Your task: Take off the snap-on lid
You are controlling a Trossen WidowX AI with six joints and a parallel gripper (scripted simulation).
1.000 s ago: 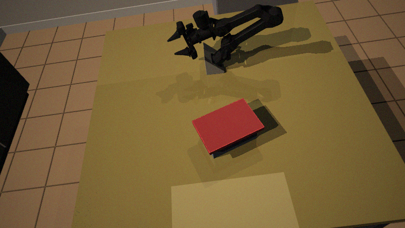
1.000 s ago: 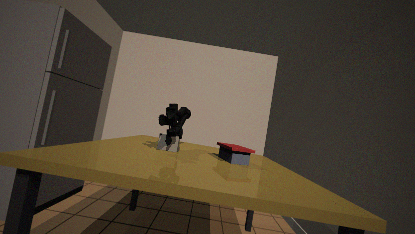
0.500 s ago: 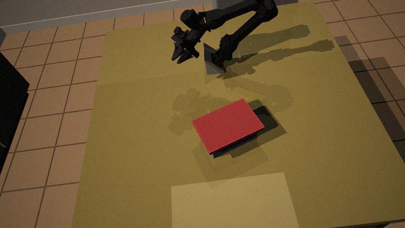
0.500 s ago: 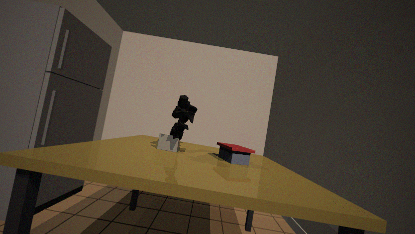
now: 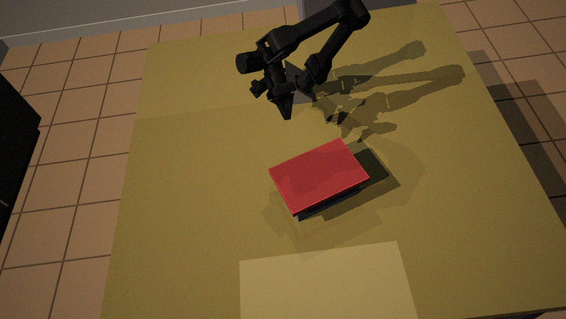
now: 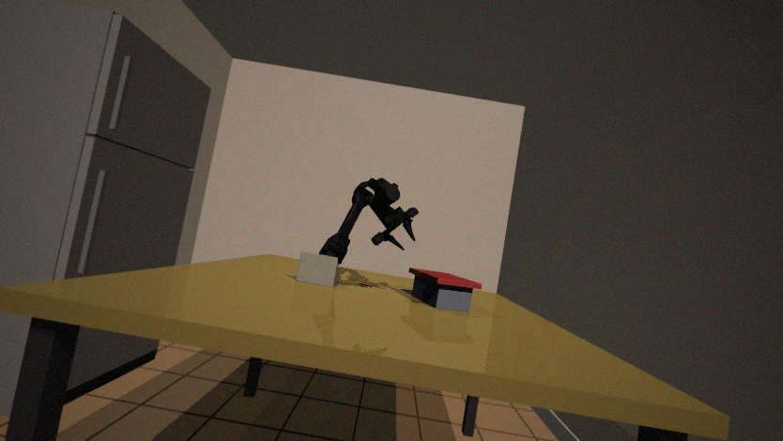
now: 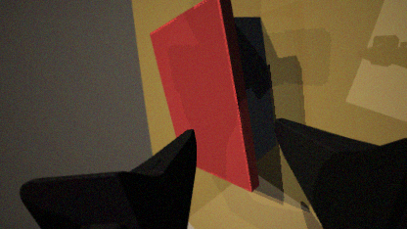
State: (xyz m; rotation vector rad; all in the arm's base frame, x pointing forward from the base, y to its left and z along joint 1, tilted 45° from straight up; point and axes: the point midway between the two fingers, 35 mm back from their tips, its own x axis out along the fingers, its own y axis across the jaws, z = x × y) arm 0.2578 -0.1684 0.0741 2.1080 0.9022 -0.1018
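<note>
Right now the red lid is 14 cm ahead of my gripper tip, 7 cm to the left of it and 9 cm below it. Round my gripper tip: blue-grey storage box (14 cm ahead, 7 cm to the left, 14 cm below).
</note>
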